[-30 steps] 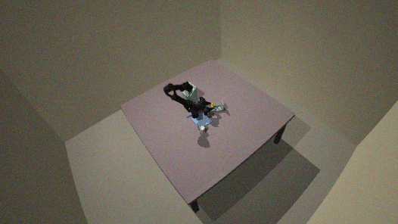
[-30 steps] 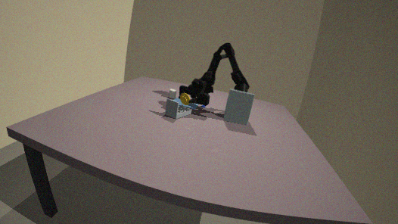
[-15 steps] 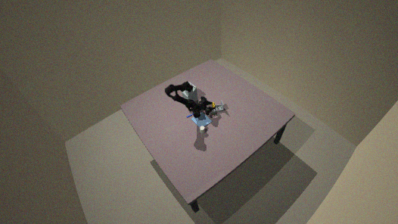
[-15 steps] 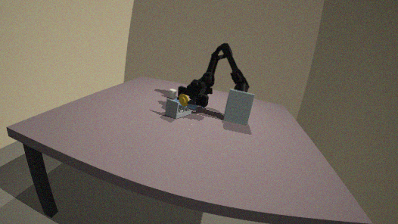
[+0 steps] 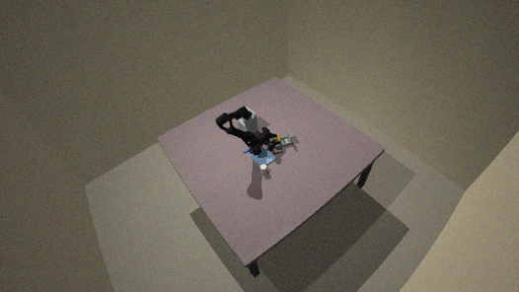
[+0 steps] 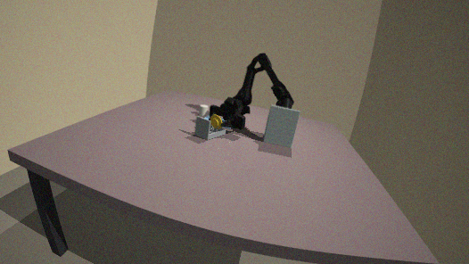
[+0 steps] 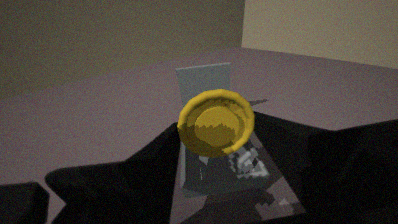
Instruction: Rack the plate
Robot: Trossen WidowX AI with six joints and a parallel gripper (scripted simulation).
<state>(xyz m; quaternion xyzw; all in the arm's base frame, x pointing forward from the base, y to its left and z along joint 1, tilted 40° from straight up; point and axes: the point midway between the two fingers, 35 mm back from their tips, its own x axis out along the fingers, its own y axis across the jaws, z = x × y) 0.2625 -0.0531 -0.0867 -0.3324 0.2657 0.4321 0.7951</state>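
The yellow plate lies 10 mm to the right of my gripper tip. The rest, counted from my gripper tip: light blue mat 170 mm to the right, 50 mm below; dish rack 30 mm below, 20 mm to the left, 10 mm ahead; blue spoon 190 mm to the right, 110 mm behind, 50 mm below.
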